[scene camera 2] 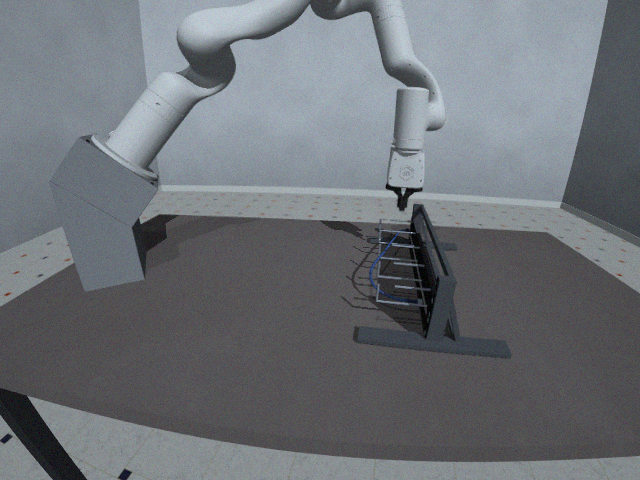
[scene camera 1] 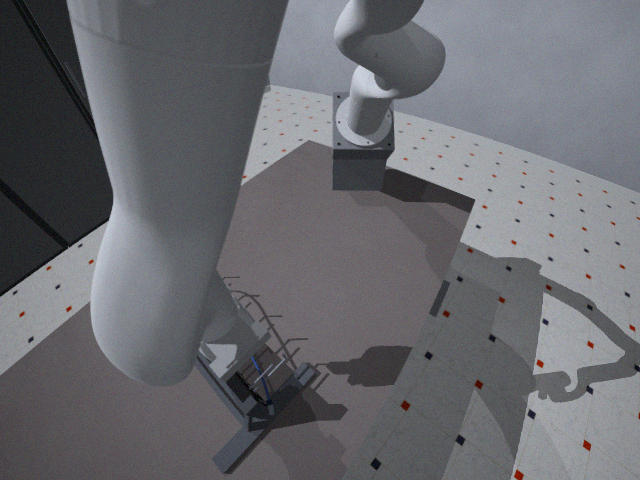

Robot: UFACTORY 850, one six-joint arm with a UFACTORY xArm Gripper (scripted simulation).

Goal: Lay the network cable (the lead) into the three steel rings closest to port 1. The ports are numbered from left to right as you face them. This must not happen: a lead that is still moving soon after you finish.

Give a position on a dark patch panel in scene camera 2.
438,307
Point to a dark patch panel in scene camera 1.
256,419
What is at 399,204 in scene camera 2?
The gripper.
